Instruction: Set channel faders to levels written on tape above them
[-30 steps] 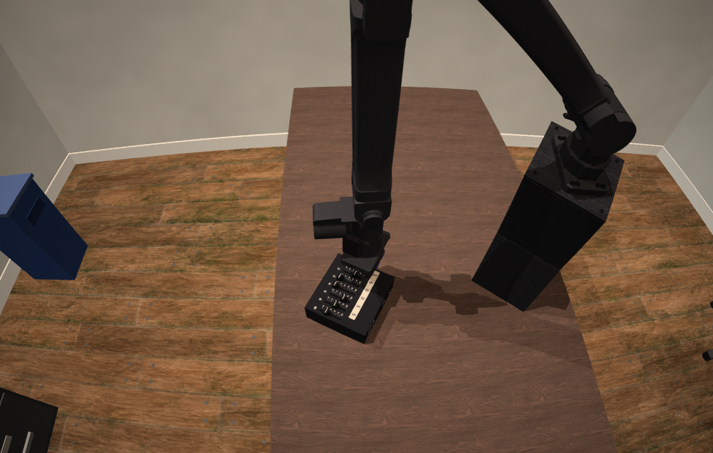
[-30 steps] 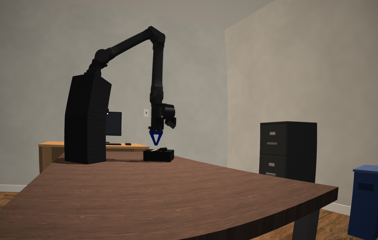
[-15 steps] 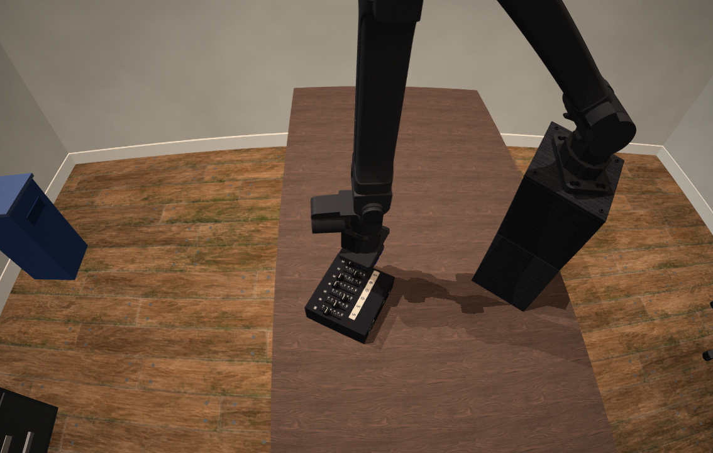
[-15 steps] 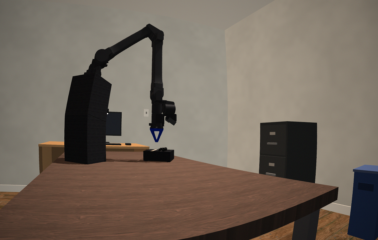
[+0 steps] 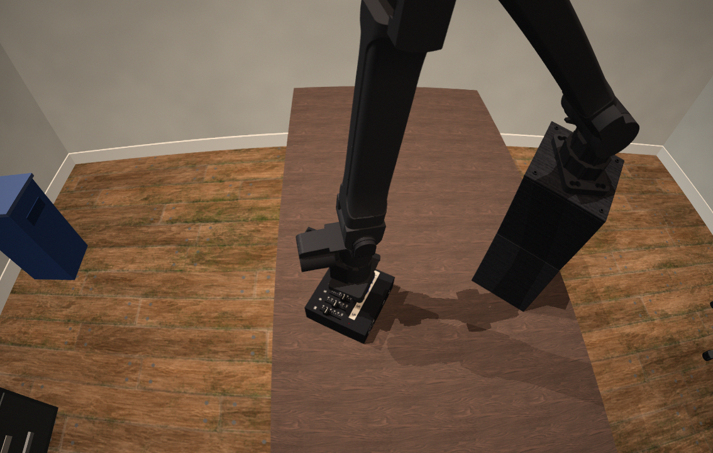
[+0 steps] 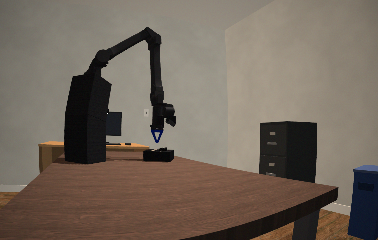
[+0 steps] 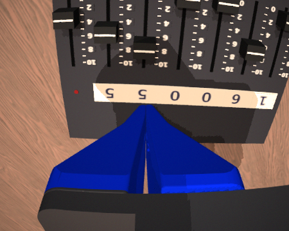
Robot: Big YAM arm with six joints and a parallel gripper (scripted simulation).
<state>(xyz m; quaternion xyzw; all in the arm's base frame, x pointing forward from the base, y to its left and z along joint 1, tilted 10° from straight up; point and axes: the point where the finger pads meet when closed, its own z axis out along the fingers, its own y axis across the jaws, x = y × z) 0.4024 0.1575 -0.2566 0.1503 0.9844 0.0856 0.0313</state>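
The fader 5 is 20 mm ahead of my hand, 10 mm to the right of it and 40 mm below it. From my hand the other things lie so: fader 4: 50 mm ahead, 40 mm to the right, 40 mm below; then fader 6: 40 mm ahead, 10 mm to the left, 40 mm below; then master fader: 60 mm ahead, 30 mm to the left, 40 mm below.
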